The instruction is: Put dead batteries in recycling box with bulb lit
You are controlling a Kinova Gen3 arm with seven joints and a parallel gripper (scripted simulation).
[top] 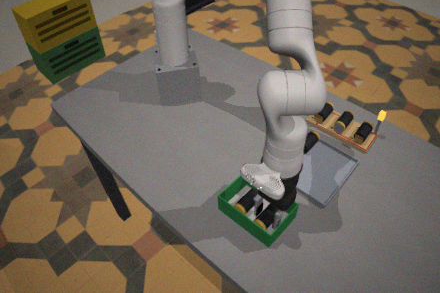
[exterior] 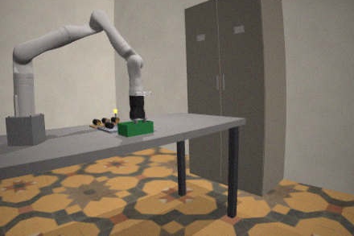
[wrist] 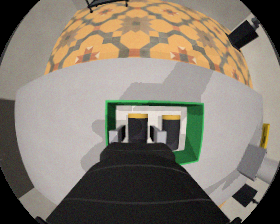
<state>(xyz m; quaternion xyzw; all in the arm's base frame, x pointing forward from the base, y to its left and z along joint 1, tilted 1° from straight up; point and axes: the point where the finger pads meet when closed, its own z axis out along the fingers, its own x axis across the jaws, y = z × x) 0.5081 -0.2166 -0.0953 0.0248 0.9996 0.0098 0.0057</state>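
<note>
Now: hand 3 cm past the green recycling box and 1 cm above it.
</note>
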